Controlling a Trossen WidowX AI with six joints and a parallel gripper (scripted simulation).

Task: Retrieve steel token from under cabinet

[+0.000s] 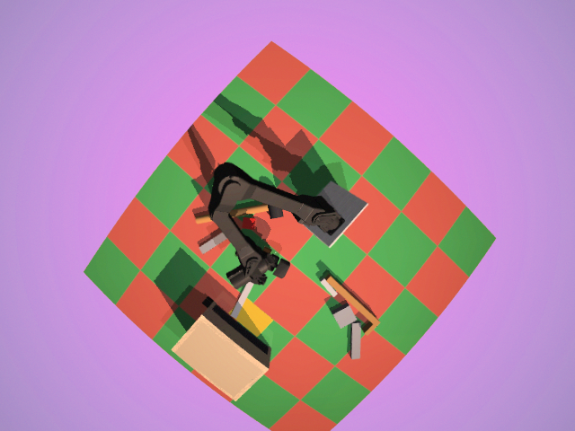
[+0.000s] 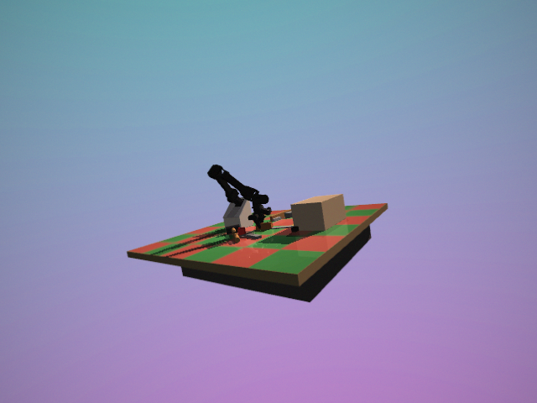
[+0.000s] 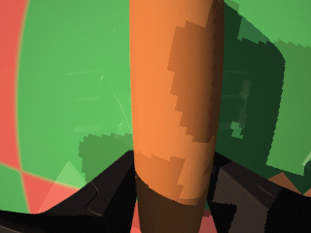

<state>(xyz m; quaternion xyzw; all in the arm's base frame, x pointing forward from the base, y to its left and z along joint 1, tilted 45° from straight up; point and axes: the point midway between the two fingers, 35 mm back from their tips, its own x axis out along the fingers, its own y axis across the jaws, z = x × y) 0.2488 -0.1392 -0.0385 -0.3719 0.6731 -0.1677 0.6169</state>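
Right now the pale bar is 8 cm behind my gripper tip and 26 cm to the left of it. Round my gripper tip: grey block: 4 cm behind, 38 cm to the left, 1 cm above; grey t-shaped tool: 6 cm ahead, 16 cm to the right; red cube: 5 cm behind, 13 cm to the right, 1 cm above.
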